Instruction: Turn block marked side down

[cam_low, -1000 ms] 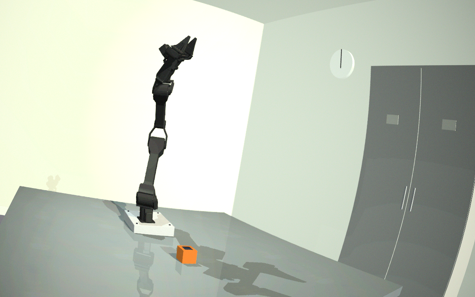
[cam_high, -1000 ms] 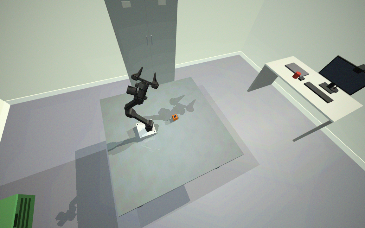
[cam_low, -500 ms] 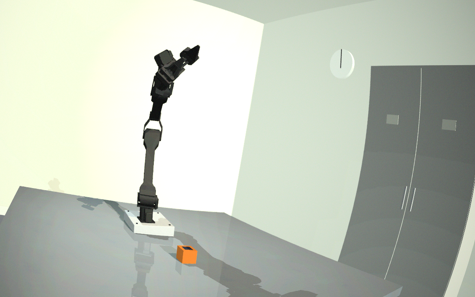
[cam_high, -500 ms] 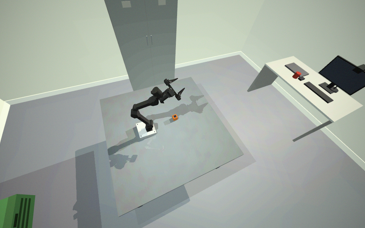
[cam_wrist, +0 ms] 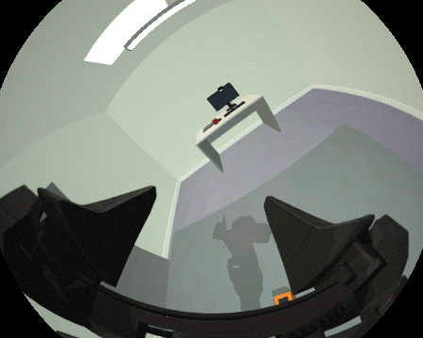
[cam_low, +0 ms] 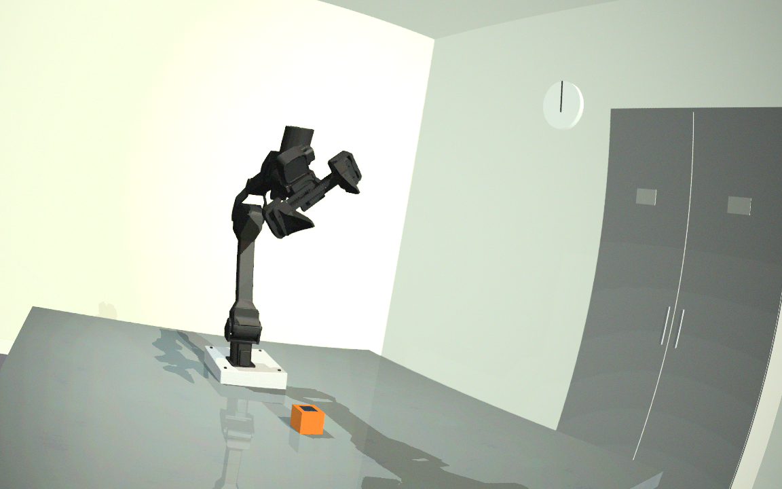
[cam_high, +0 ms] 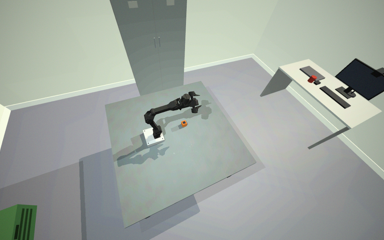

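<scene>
The orange block lies 120 mm behind my gripper tip, 70 mm to the left of it and 400 mm below it.
</scene>
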